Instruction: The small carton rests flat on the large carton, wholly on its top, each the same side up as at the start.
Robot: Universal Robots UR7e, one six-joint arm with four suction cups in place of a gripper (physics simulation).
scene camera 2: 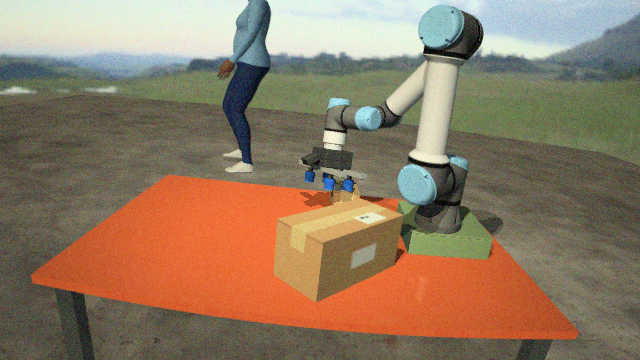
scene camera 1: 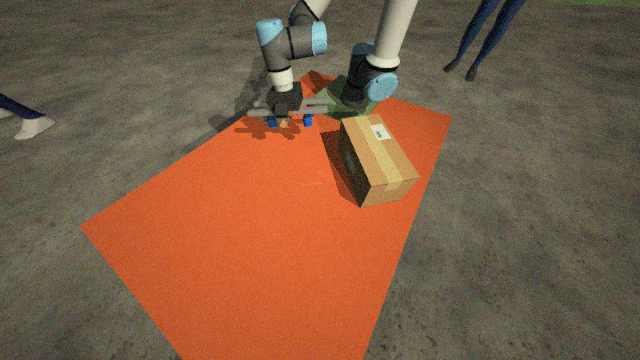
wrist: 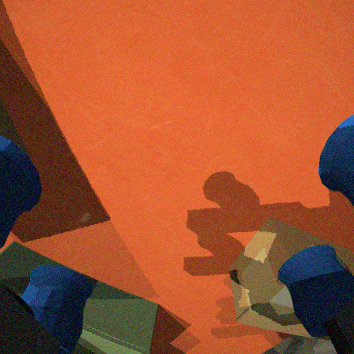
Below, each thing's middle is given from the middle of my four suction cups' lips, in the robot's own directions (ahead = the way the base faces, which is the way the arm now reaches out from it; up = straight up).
Labels:
The small carton point(wrist: 260, 299) is 20 cm to the right of my suction cup, 10 cm below it and 6 cm behind it. Round my suction cup: large carton point(scene camera 2: 321, 252) (33 cm to the left, 7 cm below, 6 cm behind).

